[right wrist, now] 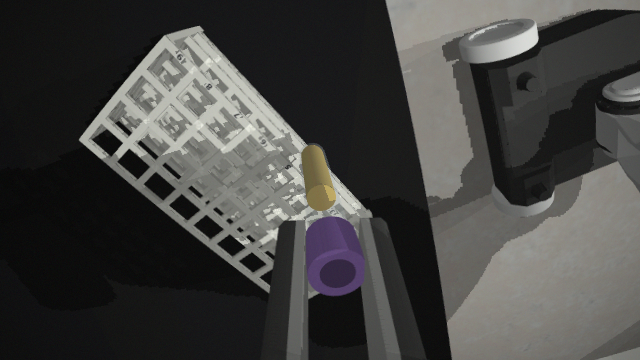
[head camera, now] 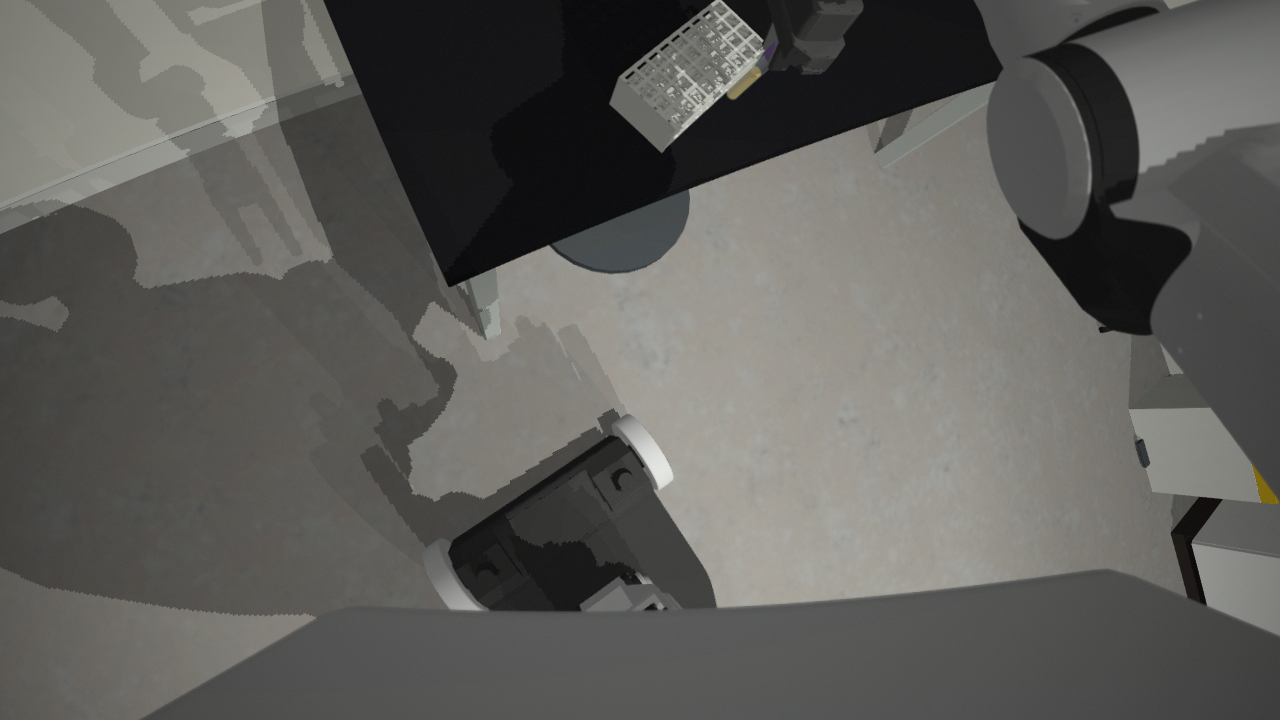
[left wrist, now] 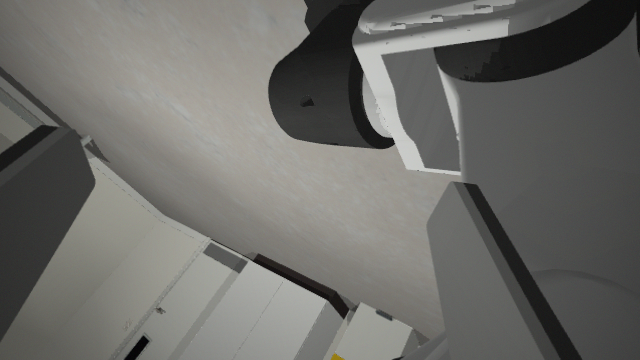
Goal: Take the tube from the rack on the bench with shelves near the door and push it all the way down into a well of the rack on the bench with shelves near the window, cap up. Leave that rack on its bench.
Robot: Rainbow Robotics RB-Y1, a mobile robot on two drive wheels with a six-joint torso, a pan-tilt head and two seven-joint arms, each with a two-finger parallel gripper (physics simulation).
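Places are measured from the robot's base along level axes (x back, y up, z left), in centimetres.
Pixels of known places: left gripper, fingertip midpoint: [left wrist: 270, 181]; right gripper, fingertip midpoint: [right wrist: 332, 237] [head camera: 773, 57]; robot's base, link origin: [head camera: 548, 507].
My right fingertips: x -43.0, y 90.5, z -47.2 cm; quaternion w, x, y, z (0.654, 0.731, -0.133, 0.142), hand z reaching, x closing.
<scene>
Ahead of a thing's pixels: the offset from my right fingertips to its top centre. "pt": to the spot under its first point. Level surfaces: height alone.
My right gripper [head camera: 775, 55] [right wrist: 332, 237] is shut on the tube, gripping it at its purple cap {dx -0.6, dy +1.9, dz +0.2 cm} [right wrist: 335, 255], cap up. The tube's yellow lower part {pt dx -0.4, dy -5.0, dz +1.0 cm} [head camera: 744, 83] [right wrist: 318, 175] shows below the fingers in full, outside any well, and overlaps the numbered long edge of the white rack [head camera: 640, 118] [right wrist: 184, 33] in the right wrist view. In the head view it appears beside the rack's lower-right long side. The height gap to the rack is hard to tell. The rack stands on the black bench top {dy -14.3 cm} [head camera: 429, 107] [right wrist: 350, 75]. My left gripper [left wrist: 270, 181] is open and empty, away from the bench.
A round grey stool seat [head camera: 626, 237] is partly under the bench's front edge. The dark wheeled base [head camera: 554, 528] [right wrist: 510, 120] stands on the floor in front. White cabinets [left wrist: 280, 300] and a white box with a yellow patch [head camera: 1186, 452] [left wrist: 372, 327] stand farther off.
</scene>
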